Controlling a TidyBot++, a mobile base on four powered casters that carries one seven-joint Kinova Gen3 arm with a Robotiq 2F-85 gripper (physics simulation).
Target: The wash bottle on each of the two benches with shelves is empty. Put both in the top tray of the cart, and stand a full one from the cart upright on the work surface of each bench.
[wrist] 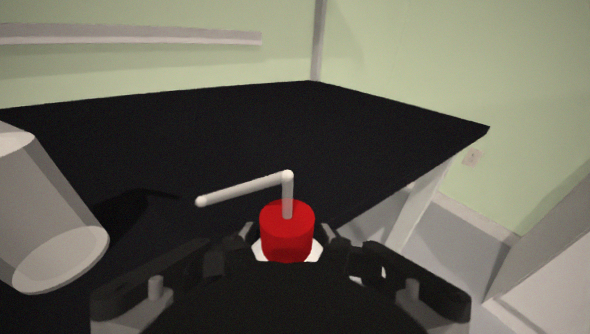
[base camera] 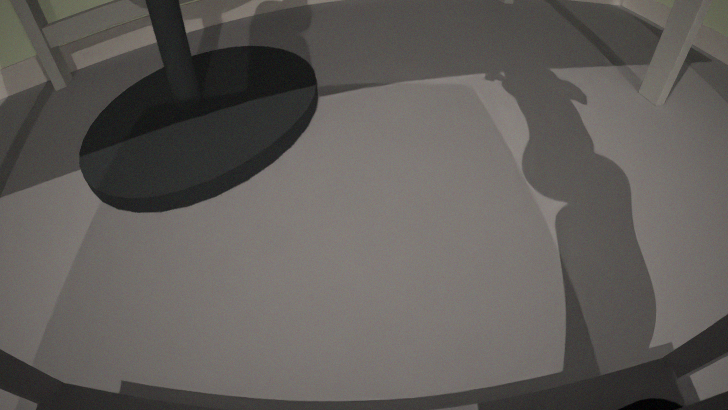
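Frame: origin at the arm's base, x ahead, y left, z up, level; metres.
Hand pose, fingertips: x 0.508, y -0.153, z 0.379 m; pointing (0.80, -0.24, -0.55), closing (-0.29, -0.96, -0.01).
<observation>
Each offset is from my fingertips to the top centre of the thing. "*": to the spot under its first point. Level surfaces: height alone.
In the wrist view my gripper (wrist: 287,233) is shut on a red-capped wash bottle @[0.030 m back, 0.019 m left, 0.085 m up] (wrist: 286,220). Its white spout bends to the left, and a little of its white shoulder shows below the cap; the rest is hidden by the gripper. The held bottle is in front of the black work surface @[0.013 m down] (wrist: 225,130) of a bench, near its right front edge. A translucent pale bottle body @[* 0.024 m ahead, 0.155 m left, 0.046 m up] (wrist: 50,210) shows at the left, close to the camera, with its top cut off by the view's edge. It looks slanted in this view. The cart does not show in either view.
A dark round pedestal base @[0.146 m ahead, 0.439 m left, 0.745 m down] (base camera: 219,147) with a column stands on the floor at the left of the base view. A pale bench leg @[* 0.194 m ahead, 0.539 m right, 0.647 m down] (base camera: 675,56) stands at the upper right. A wall rail (wrist: 130,36) runs behind the bench. A pale cabinet side (wrist: 545,240) is at the right.
</observation>
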